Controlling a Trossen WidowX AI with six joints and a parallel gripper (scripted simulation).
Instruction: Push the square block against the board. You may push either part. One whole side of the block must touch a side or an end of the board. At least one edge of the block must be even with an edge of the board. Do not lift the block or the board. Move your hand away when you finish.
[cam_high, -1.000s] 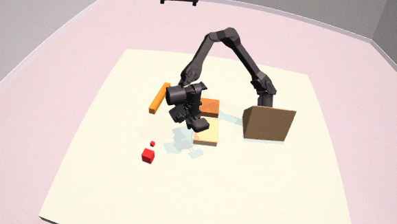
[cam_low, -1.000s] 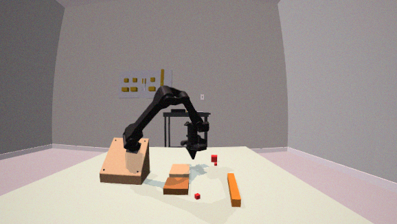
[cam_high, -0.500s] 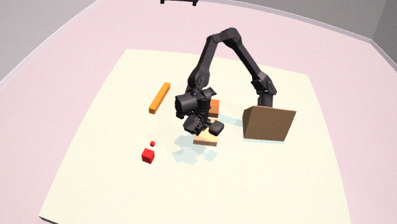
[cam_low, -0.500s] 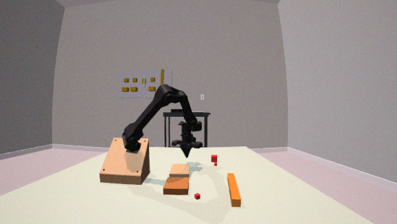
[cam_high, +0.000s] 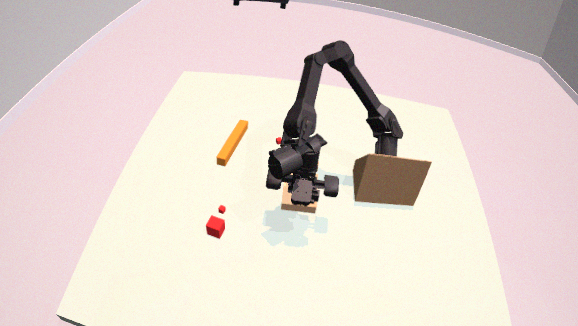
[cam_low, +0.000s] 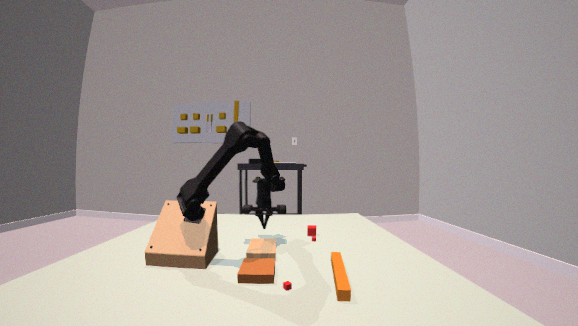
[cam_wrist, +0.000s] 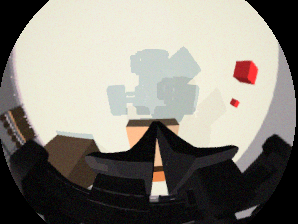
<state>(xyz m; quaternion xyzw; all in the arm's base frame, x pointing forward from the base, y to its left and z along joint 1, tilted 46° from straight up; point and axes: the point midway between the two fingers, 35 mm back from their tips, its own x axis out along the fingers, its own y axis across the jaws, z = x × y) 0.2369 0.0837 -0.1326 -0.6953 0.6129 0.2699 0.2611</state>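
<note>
Right now my gripper tip is 100 mm to the left of the cream board, 50 mm above it and 10 mm short of it. The rest, counted from my gripper tip: square block (260 mm to the right, 50 mm below, 20 mm ahead).
</note>
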